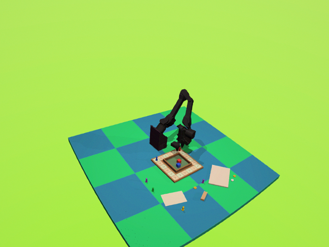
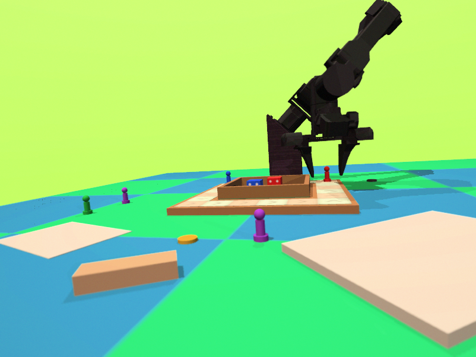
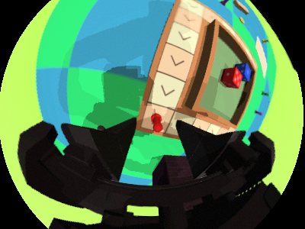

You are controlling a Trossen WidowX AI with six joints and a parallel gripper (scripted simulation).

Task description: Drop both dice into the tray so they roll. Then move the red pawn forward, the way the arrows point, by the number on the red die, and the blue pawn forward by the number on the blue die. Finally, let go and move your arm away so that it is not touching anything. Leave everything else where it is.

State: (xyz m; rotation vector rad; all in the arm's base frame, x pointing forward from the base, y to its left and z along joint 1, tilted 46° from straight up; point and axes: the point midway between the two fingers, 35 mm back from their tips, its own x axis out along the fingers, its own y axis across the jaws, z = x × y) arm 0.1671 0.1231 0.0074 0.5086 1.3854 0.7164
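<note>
My gripper tip is right at the red pawn. From my gripper tip the other things lie so: sunken tray (10 cm ahead, 12 cm to the right, 2 cm below); then black disc (6 cm behind, 11 cm to the left, 2 cm below); then blue pawn (2 cm behind, 23 cm to the right).
</note>
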